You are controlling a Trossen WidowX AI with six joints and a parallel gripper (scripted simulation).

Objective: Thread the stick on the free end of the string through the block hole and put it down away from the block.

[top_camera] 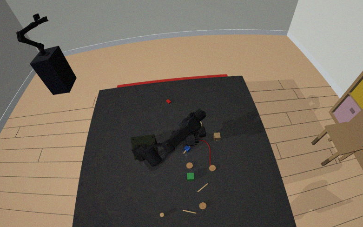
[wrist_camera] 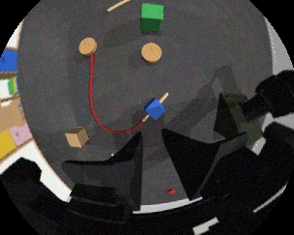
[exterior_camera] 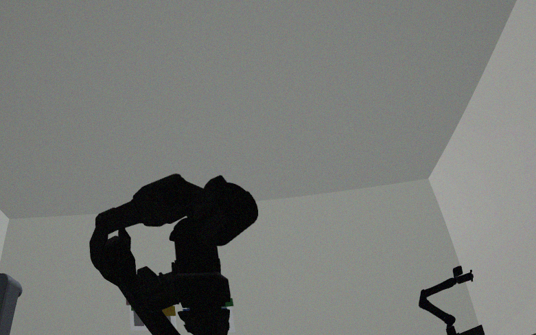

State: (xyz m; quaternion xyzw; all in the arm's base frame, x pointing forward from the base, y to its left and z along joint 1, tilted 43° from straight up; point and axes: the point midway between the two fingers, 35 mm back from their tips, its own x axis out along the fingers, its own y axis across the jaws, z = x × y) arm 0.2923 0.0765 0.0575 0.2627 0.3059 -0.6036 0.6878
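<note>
My gripper tip is 8 cm above the blue cube, 1 cm to the left of it and 1 cm past it. Also, from my gripper tip: green cube: 20 cm to the right, 7 cm below, 1 cm behind; then wooden block: 18 cm ahead, 7 cm below, 5 cm to the left; then red piece: 40 cm to the left, 13 cm behind, 8 cm below.
</note>
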